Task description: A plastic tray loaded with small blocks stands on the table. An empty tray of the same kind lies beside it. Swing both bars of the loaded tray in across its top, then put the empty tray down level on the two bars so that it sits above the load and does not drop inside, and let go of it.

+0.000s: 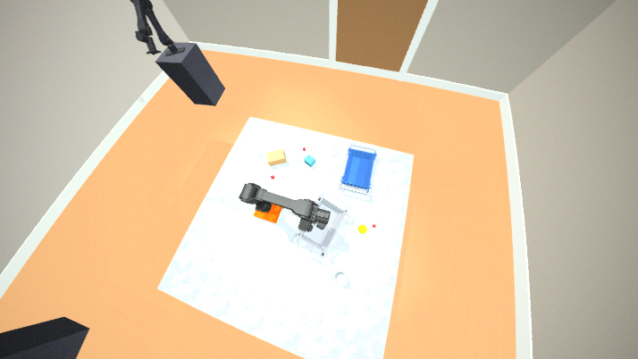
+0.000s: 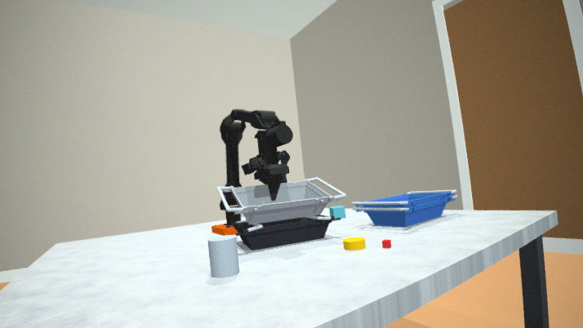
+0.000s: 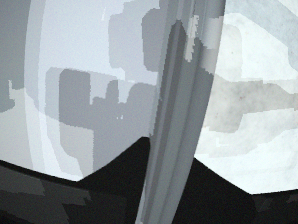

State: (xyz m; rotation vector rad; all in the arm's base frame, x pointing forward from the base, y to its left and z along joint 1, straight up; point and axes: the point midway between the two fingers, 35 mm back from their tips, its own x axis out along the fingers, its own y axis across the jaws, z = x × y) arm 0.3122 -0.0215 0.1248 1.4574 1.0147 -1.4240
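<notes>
My gripper tip is 70 mm short of the grey tray, 20 mm to the left of it and 10 mm below it. From my gripper tip the other things lie so: cyan cube 390 mm to the left, 110 mm behind, 90 mm below; grey cylinder 280 mm to the right, 210 mm ahead, 80 mm below; yellow disc 300 mm ahead, 110 mm below.
</notes>
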